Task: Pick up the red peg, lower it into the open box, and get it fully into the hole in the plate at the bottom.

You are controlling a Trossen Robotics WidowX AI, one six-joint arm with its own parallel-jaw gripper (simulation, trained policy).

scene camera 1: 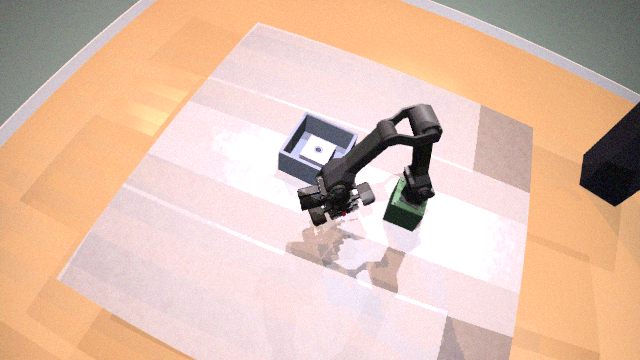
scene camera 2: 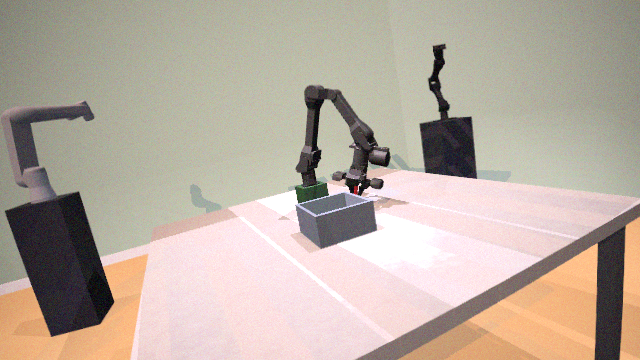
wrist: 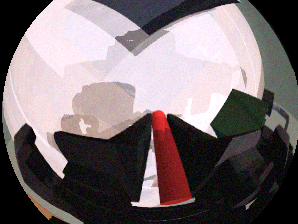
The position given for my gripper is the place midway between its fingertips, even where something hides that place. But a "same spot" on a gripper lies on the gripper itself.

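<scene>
I find my gripper in scene camera 1 (343,213), and I see it in the wrist view and in scene camera 2 too. On my gripper, (wrist: 109,173) and (scene camera 2: 360,185) are the same spot.
</scene>
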